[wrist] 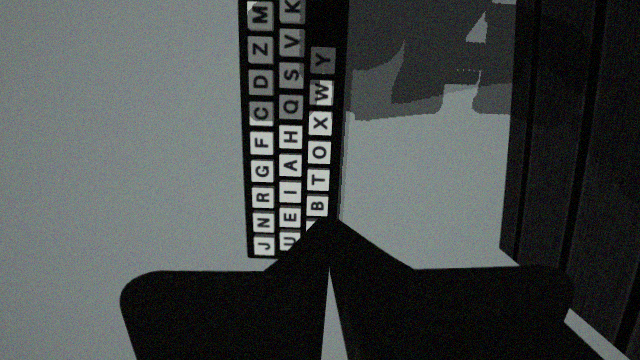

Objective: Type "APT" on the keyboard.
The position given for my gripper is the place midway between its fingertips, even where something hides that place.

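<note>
There is a black keyboard [292, 76] here in the scene, and with it I see my own gripper [327, 228].
</note>
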